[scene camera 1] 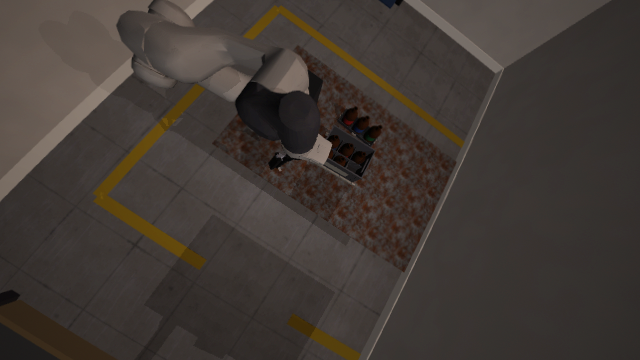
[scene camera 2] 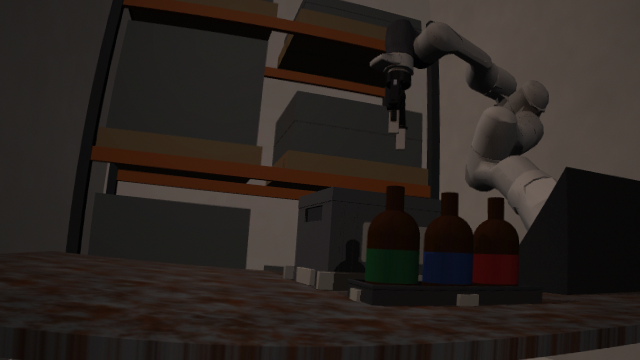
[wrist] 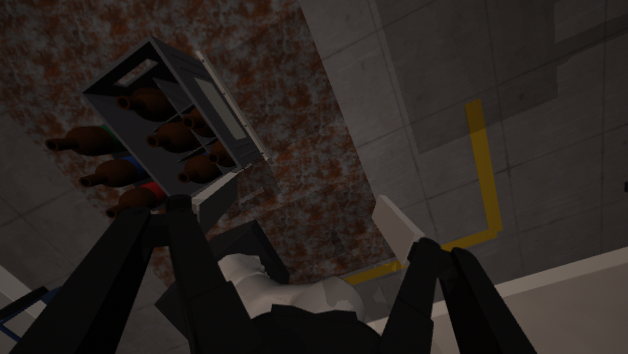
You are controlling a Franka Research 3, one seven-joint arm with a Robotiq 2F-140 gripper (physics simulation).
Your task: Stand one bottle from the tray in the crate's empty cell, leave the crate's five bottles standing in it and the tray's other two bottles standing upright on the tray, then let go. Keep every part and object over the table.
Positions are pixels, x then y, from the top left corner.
Labels:
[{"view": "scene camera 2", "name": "green-labelled brown bottle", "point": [393, 240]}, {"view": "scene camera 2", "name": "blue-labelled bottle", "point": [448, 241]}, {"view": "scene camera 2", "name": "red-labelled bottle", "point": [496, 242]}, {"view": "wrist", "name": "my gripper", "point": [308, 196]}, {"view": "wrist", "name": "green-labelled brown bottle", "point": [86, 140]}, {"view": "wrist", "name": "blue-labelled bottle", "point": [120, 172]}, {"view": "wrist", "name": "red-labelled bottle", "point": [150, 195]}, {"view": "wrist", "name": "blue-labelled bottle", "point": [198, 169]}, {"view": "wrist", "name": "blue-labelled bottle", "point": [151, 104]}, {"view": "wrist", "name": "red-labelled bottle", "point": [174, 137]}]

